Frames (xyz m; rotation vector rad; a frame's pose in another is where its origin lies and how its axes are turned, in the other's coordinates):
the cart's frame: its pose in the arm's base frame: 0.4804 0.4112 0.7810 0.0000 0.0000 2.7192
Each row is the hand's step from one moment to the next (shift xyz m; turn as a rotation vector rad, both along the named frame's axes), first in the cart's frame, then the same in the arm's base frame.
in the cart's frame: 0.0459 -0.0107 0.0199 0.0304 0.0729 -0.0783
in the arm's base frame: -0.0375 0.0286 0.0199 -0.0576 -0.0540 -0.0783
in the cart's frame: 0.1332 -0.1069 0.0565 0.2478 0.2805 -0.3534
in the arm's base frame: -0.0777 0.1521 0.0565 -0.3410 -0.1543 -0.3534
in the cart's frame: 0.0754 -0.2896 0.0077 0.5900 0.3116 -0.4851
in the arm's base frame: 0.0499 0.2951 0.0077 -0.6659 -0.0423 -0.4851
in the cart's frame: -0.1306 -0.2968 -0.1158 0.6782 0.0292 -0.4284
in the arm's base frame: 0.2408 0.2172 -0.1158 -0.6306 0.2514 -0.4284
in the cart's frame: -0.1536 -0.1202 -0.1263 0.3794 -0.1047 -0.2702
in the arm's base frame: 0.1894 0.0467 -0.1263 -0.3031 0.2510 -0.2702
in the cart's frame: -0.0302 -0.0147 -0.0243 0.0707 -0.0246 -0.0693
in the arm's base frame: 0.0336 0.0010 -0.0243 -0.0544 0.0514 -0.0693
